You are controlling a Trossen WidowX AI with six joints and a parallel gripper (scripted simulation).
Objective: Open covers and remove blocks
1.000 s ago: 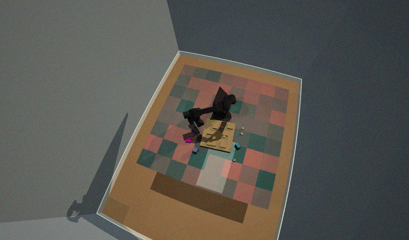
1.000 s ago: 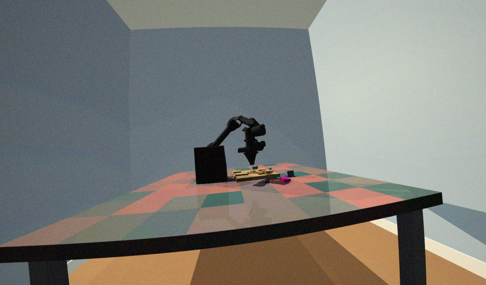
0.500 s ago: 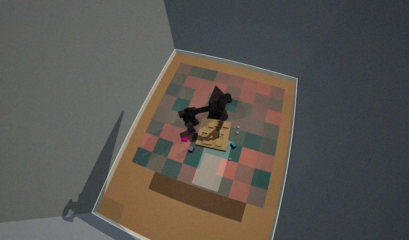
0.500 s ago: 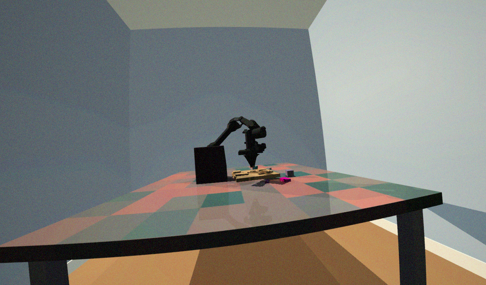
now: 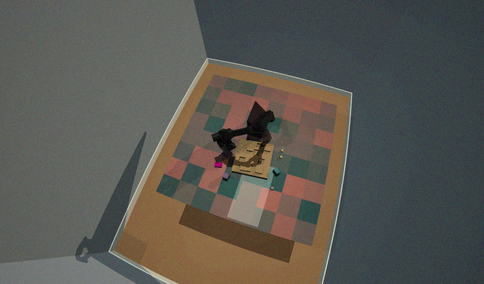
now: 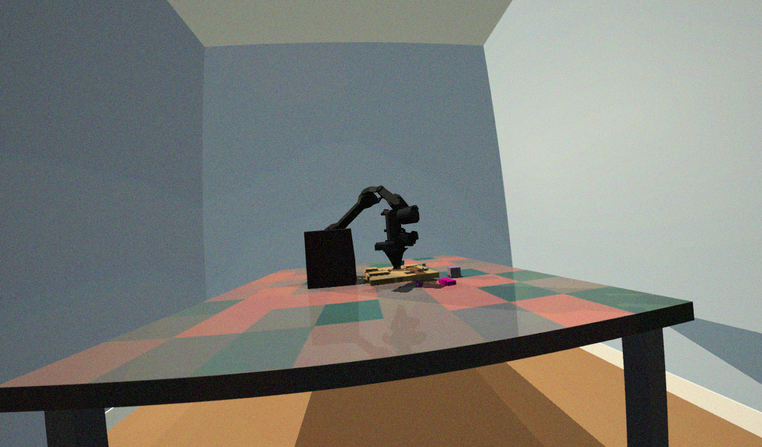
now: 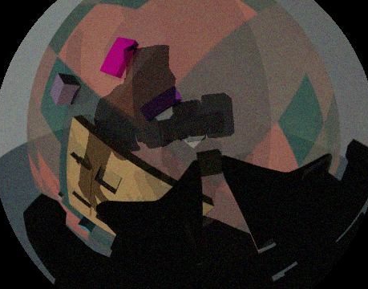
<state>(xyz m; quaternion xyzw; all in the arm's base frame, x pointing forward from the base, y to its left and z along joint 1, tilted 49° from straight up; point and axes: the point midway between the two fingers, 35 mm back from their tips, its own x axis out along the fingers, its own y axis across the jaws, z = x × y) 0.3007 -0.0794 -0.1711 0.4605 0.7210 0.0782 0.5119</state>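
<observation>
The tan puzzle board lies 250 mm to the left of my gripper tip and 50 mm below it. Round my gripper tip: teal block 50 mm ahead, 450 mm to the left, 50 mm below; lavender block 240 mm ahead, 90 mm to the left, 50 mm below; magenta block 180 mm ahead, 10 mm to the right, 70 mm below.
</observation>
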